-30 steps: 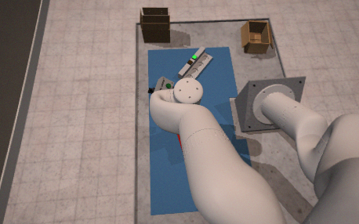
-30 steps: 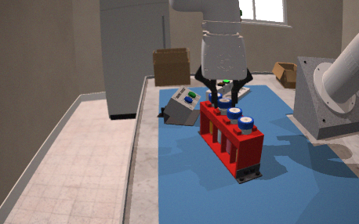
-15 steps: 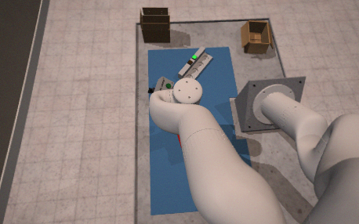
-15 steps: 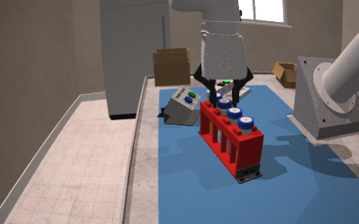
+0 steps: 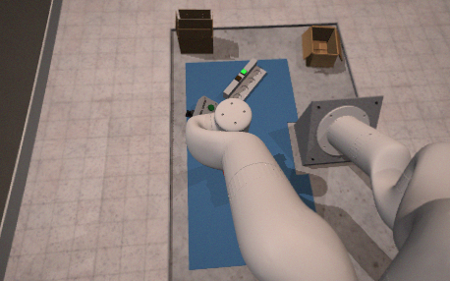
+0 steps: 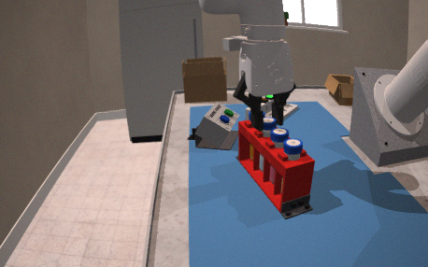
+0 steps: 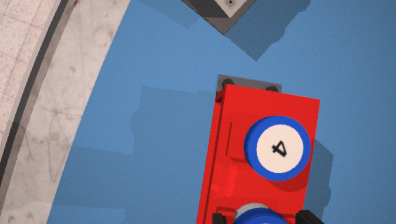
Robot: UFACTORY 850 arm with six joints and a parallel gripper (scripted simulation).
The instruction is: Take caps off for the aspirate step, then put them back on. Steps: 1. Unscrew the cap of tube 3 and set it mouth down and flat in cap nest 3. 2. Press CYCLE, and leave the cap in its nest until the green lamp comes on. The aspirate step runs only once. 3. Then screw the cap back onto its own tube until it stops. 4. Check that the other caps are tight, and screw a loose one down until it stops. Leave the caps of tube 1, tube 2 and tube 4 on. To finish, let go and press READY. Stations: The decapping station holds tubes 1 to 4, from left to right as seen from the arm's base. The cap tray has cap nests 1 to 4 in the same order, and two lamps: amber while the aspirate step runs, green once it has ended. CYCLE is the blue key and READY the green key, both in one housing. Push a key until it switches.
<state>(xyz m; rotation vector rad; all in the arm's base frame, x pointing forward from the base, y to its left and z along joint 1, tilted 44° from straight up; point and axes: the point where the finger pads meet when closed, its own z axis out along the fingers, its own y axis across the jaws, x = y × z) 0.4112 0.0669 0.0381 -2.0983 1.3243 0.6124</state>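
Right now my hand is 1 cm above the blue cap. Also, from my hand: blue key: 17 cm to the right, 8 cm ahead, 6 cm below; grey key housing: 19 cm to the right, 8 cm below, 8 cm ahead; cap marked 4: 5 cm to the right, 2 cm below, 1 cm ahead.
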